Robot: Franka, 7 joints.
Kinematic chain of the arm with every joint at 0, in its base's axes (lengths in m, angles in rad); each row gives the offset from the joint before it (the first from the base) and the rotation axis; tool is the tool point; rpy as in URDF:
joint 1: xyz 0 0 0.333 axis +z
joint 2: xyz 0 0 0 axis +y
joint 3: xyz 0 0 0.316 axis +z
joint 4: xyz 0.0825 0 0 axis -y
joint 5: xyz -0.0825 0 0.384 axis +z
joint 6: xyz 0 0 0 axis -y
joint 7: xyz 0.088 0 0 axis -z
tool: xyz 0 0 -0.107 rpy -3.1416 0 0
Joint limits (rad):
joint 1: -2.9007..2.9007
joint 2: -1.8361..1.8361
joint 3: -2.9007..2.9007
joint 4: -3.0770..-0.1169
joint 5: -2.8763..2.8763
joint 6: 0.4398..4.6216
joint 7: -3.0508..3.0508
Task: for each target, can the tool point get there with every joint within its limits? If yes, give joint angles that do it. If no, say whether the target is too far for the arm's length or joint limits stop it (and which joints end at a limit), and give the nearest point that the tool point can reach.
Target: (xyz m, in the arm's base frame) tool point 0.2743 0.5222 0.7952
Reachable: yes | joints -0.4897 -0.0041 1.5513 -1.4409 -1.8145 2.5512 -2.2429
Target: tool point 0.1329 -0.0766 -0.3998
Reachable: no: joint limits stop it (at a limit: joint 2) | nearest point 0.1432 -0.0825 -0.3475 | short by 0.054 m
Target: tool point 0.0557 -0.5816 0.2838
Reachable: yes | joints -0.5297 0.5142 -1.0474 -2.1712 2.2833 2.0407 -2.0899
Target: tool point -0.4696 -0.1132 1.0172
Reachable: yes | joints 0.4264 -1.0546 0.3895 -0.7602 1.3924 2.8501 2.2575
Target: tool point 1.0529 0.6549 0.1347
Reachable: no: too far | nearest point 0.7193 0.4474 0.1975 | short by 0.398 m
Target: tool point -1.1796 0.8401 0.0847
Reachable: no: too far | nearest point -0.6887 0.4905 0.1880 | short by 0.611 m
